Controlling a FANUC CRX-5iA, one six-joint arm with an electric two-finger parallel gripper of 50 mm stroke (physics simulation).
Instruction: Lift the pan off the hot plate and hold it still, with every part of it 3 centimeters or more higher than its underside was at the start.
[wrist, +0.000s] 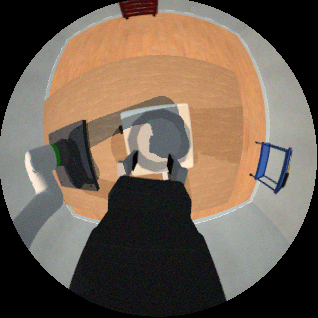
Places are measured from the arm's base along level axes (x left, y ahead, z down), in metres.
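Pixels of known places: gripper, between the fingertips: (152, 157); arm's base, origin of its link: (61, 152).
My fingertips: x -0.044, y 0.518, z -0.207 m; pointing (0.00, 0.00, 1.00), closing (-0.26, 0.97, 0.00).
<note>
For each thing: its middle in the pictures, then the offset to it from my fingertips. "*": a spot on its surface instead. Level surfaces: height alone.
- pan, middle of its body: (164, 173) dx -0.093, dy +0.022, dz +0.121 m
- hot plate, a spot on its surface: (185, 113) * dx +0.088, dy +0.124, dz +0.172 m
- short pale strip, a spot on its surface: (165, 176) * dx -0.105, dy +0.025, dz +0.123 m
- small dark piece, a spot on its surface: (121, 129) * dx +0.065, dy -0.105, dz +0.185 m
- wooden table, height of its surface: dz +0.234 m
The pan (159, 140) is round and grey and sits on the hot plate (185, 113), a cream square block in the middle of the wrist view. A dark shadow covers the right part of the pan's inside. My gripper (152, 157) is open and empty, with its two fingers over the near edge of the pan and hot plate. A short pale strip (165, 176) shows between the fingers near the gripper body; it may be part of the pan's handle, and the rest is hidden. A small dark piece (121, 129) shows at the hot plate's left side.
The wooden table (215, 95) lies under the hot plate. The arm's dark base plate (94, 177) and grey arm links (37, 200) are at the left. A blue cart (262, 161) stands at the right beyond the table, and a dark red slatted object (139, 7) at the far top.
</note>
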